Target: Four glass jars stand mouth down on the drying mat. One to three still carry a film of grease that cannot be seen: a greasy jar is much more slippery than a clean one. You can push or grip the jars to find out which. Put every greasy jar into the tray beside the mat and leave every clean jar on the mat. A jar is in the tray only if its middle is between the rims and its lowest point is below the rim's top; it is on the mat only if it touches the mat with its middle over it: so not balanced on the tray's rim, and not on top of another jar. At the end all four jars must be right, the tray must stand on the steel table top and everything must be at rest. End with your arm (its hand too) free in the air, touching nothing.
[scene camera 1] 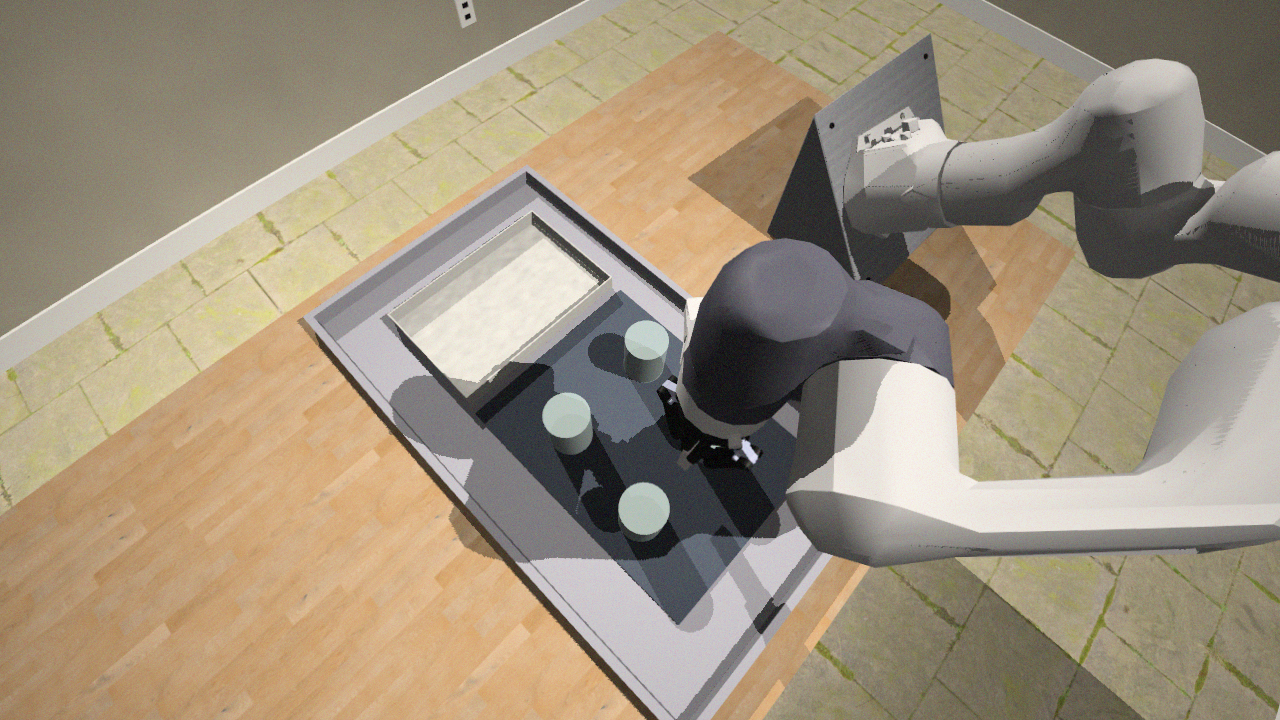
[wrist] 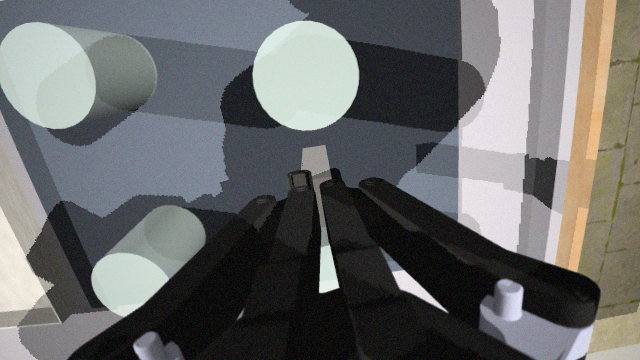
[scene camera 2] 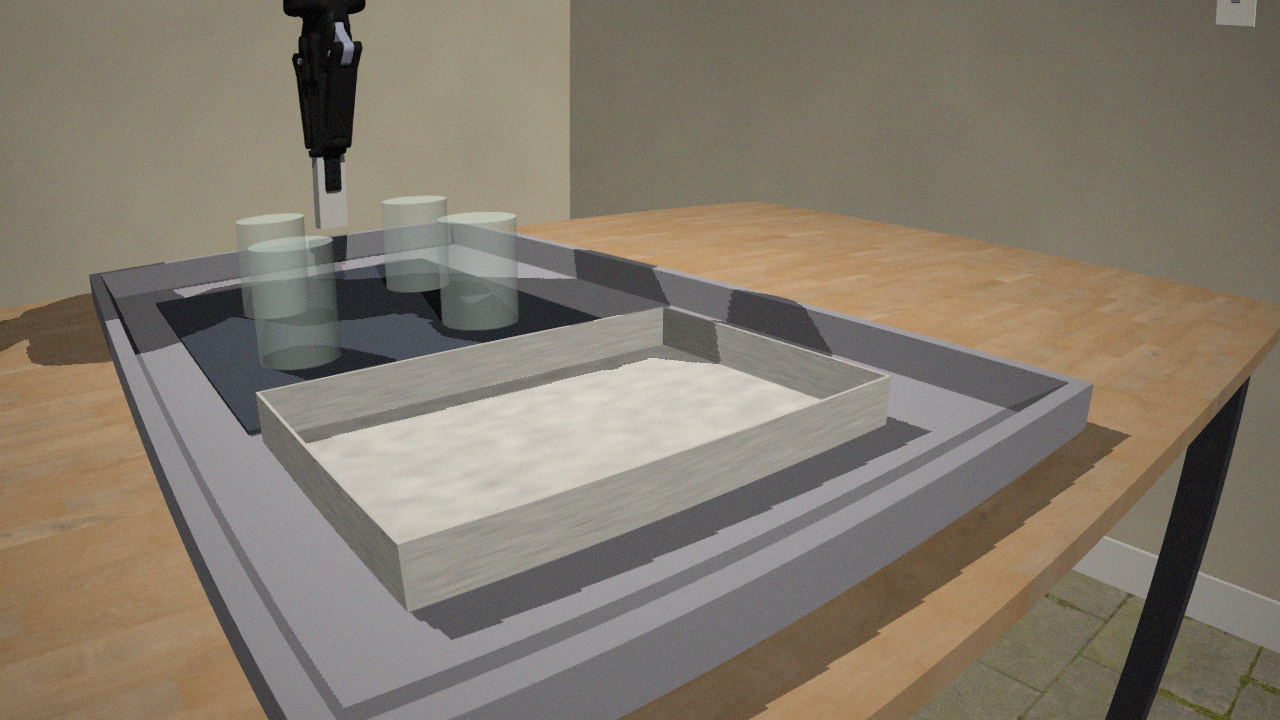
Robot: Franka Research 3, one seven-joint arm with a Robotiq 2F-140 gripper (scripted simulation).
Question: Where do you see a jar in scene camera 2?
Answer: At 249, 231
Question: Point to a jar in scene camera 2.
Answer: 410, 232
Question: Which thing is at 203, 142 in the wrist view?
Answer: A dark drying mat.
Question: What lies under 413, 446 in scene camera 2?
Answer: A tray.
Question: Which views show my gripper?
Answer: Scene camera 1, the wrist view and scene camera 2: all of them.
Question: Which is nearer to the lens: the jar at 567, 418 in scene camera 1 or the tray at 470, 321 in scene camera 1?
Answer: The jar.
